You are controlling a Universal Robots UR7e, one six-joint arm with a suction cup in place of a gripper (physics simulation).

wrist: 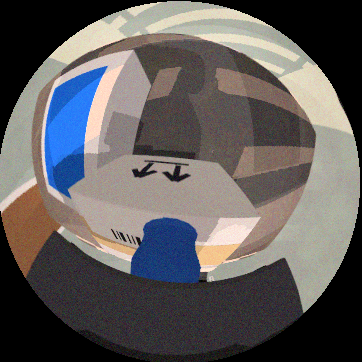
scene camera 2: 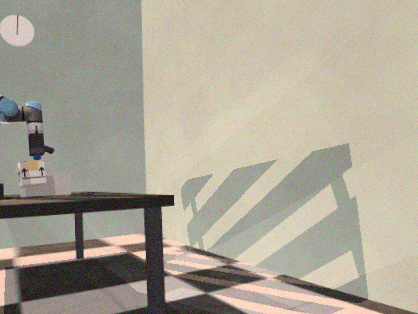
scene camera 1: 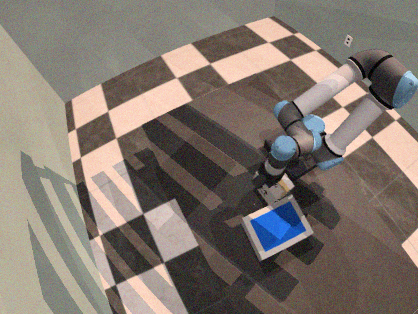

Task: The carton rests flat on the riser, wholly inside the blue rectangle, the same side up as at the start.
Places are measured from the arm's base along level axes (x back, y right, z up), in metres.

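Pixels of known places: hand, tool point: (wrist: 171, 221) (scene camera 2: 37, 164).
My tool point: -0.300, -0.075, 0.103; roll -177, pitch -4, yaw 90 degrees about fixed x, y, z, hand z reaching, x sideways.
For each thing: its top centre in the pictures, then the offset to it from my tool point, as dx, dy, dz. "spot": a spot on its surface instead.
- white carton, top centre: (wrist: 153, 261) (scene camera 1: 274, 177) (scene camera 2: 30, 160) +0.031, -0.012, +0.020
- light grey riser, top centre: (wrist: 58, 138) (scene camera 1: 278, 225) (scene camera 2: 46, 173) -0.064, -0.186, -0.043
- table with the blue rectangle, surface spot: (wrist: 67, 125) spot: -0.079, -0.155, -0.043
The white carton (scene camera 1: 276, 194) (scene camera 2: 32, 175) (wrist: 165, 192) has a tan tape strip and black arrows, which point up in the scene camera 2 view. My suction gripper (scene camera 2: 37, 157) (wrist: 166, 247) is on its top face and holds it upright, raised off the table. The light grey riser (scene camera 1: 287, 243) (scene camera 2: 61, 185) (wrist: 134, 90) stands on the table with the blue rectangle (scene camera 1: 275, 229) (wrist: 67, 125) on its top. In the scene camera 1 view the carton is beside the riser's upper edge, outside the blue rectangle. The cup's contact is partly hidden there by the arm.
The dark brown table (scene camera 1: 370, 255) (scene camera 2: 100, 202) carries the riser. The arm's links (scene camera 1: 327, 90) reach in from the upper right in the scene camera 1 view. Striped shadows cross the table, the floor and the wall (scene camera 2: 280, 90).
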